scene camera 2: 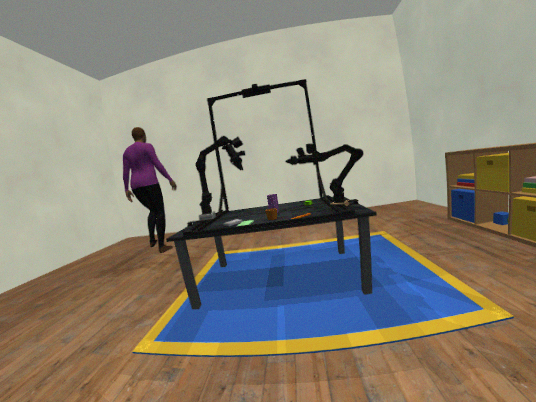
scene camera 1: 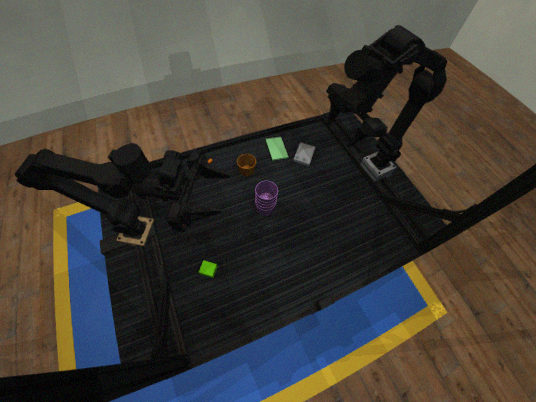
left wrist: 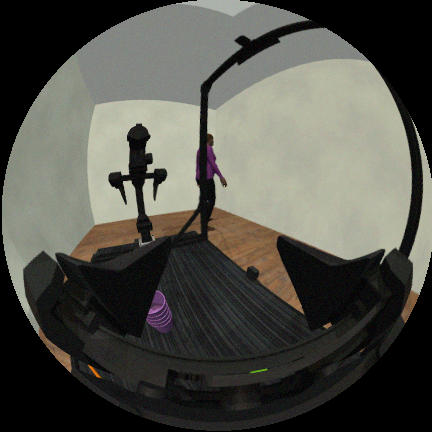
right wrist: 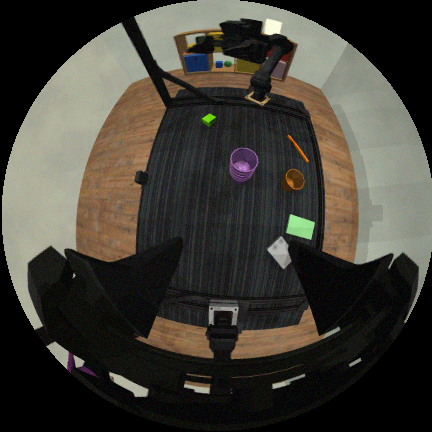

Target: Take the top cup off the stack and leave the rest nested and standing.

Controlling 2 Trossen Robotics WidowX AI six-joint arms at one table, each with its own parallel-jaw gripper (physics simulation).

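Places are measured from the left arm's base along level axes (x up, y left, z back), in millimetres.
Where they show: left gripper, fingertip midpoint: (scene camera 2: 288,161) (scene camera 1: 225,192) (left wrist: 224,241) (right wrist: 204,50); right gripper, fingertip midpoint: (scene camera 2: 242,170) (scene camera 1: 337,135) (left wrist: 140,202) (right wrist: 237,244); left arm's base at its link origin: (scene camera 2: 339,201) (scene camera 1: 135,229) (right wrist: 257,96); right arm's base at its link origin: (scene camera 2: 206,213) (scene camera 1: 380,162) (left wrist: 146,239) (right wrist: 222,317).
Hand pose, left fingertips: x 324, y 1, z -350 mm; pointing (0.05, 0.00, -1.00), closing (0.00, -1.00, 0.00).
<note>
Each offset is from my left fingertips to the centre of the thing.
A stack of nested purple cups {dy +165, dx -250, dz -75 mm} (scene camera 1: 266,197) (scene camera 2: 272,201) (left wrist: 161,314) (right wrist: 243,165) stands upright near the table's middle, its top cup's open mouth facing up. Several rims show down its side. My left gripper (scene camera 1: 224,194) (scene camera 2: 289,161) (left wrist: 224,241) is open and empty, raised above the table and apart from the stack; in scene camera 1 it is left of the stack. My right gripper (scene camera 2: 241,168) (left wrist: 140,202) (right wrist: 237,244) is open and empty, high over the other side of the table. In the left wrist view a finger partly hides the stack.
An orange cup {dy +330, dx -322, dz +23 mm} (scene camera 1: 246,165) (scene camera 2: 271,214) (right wrist: 294,180) stands near the stack. An orange stick {dy +294, dx -348, dz +204 mm} (scene camera 2: 301,216) (right wrist: 298,148), a mint-green flat piece {dy +471, dx -348, dz -86 mm} (scene camera 1: 276,148) (right wrist: 300,226), a grey block {dy +460, dx -346, dz -208 mm} (scene camera 1: 304,153) (right wrist: 281,252) and a bright green block {dy -88, dx -339, dz +70 mm} (scene camera 1: 208,268) (right wrist: 209,119) lie on the table. A black frame (scene camera 2: 220,145) rises behind.
</note>
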